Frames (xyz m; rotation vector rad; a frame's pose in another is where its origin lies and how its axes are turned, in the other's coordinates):
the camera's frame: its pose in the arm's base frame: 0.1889 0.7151 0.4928 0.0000 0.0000 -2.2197
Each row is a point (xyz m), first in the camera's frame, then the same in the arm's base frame.
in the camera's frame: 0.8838 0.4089 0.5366
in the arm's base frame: -0.0194 -0.2362 1.0294
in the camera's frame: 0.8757 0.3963 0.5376
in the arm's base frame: -0.0245 -0.2221 1.0304
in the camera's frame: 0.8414 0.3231 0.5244
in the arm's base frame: -0.0621 -0.1505 1.0172
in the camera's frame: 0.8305 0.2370 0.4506
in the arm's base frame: -0.1242 -0.0898 0.9434
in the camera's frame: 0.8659 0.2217 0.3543
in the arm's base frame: -0.1577 -0.1088 0.8471
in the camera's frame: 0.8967 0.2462 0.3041
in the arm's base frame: -0.1568 -0.1481 0.7969
